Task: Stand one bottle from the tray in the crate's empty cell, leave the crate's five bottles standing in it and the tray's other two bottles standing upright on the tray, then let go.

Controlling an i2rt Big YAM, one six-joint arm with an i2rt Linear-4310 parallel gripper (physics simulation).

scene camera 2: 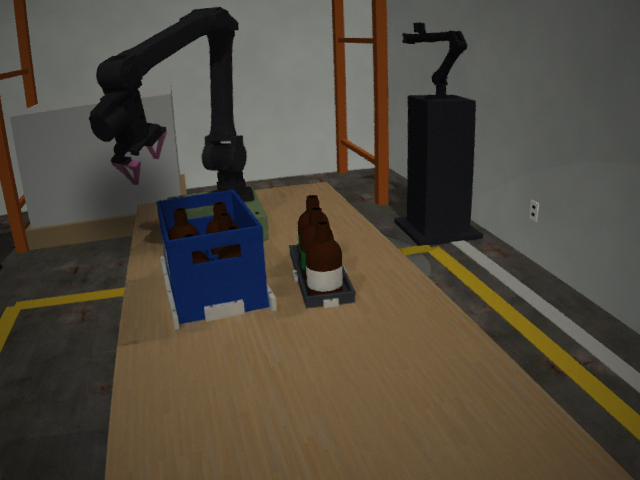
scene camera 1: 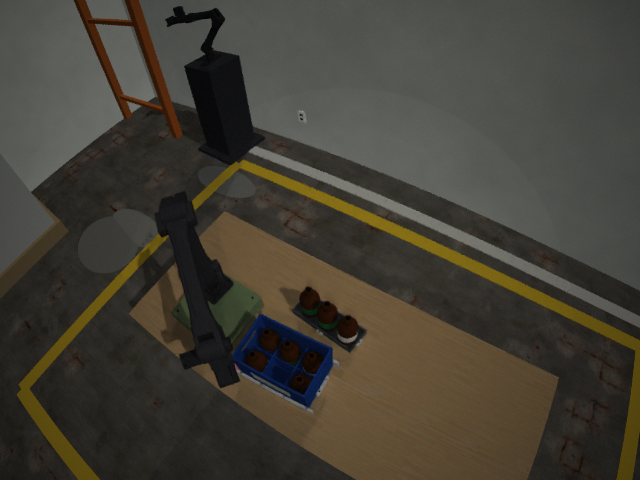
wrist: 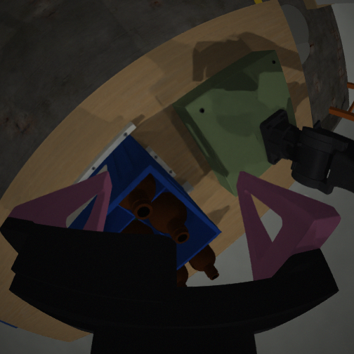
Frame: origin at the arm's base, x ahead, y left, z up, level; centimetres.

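Seen in the pictures: gripper, fingertip midpoint: [scene camera 2: 146, 171]; arm's base, origin of the base link: [scene camera 1: 216, 288].
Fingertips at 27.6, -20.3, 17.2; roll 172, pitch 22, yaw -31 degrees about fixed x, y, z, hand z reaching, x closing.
Pixels of each thing's top centre, then the offset from my fingertips to it, as dx, dy, dz.
- blue crate, middle of its top: [scene camera 2: 203, 212] [scene camera 1: 280, 353] +13.0, +12.7, -7.2
- dark tray, middle of its top: [scene camera 2: 319, 266] [scene camera 1: 328, 320] +14.2, +36.7, -22.1
The blue crate [scene camera 1: 321, 381] [scene camera 2: 219, 286] [wrist: 118, 156] stands on the table with five brown bottles upright in it. Its empty cell [scene camera 1: 279, 373] is the middle one of the row away from the tray. The dark tray [scene camera 1: 358, 341] [scene camera 2: 315, 300] lies beside the crate. Three brown bottles stand upright on it in a row: a white-labelled one [scene camera 1: 347, 329] [scene camera 2: 324, 264] at one end and two green-labelled ones [scene camera 1: 327, 316] [scene camera 1: 309, 301]. My gripper [scene camera 2: 145, 169] [wrist: 173, 178] is open and empty, high up near the crate's base-side end, apart from crate and bottles.
The green base plate [scene camera 1: 242, 304] [scene camera 2: 261, 219] [wrist: 235, 125] of my arm is close to the crate's end. White brackets [scene camera 2: 223, 310] line the crate's foot. A black pedestal [scene camera 1: 222, 103] [scene camera 2: 442, 165] with a small arm and orange racking [scene camera 1: 152, 67] [scene camera 2: 381, 103] stand beyond the table.
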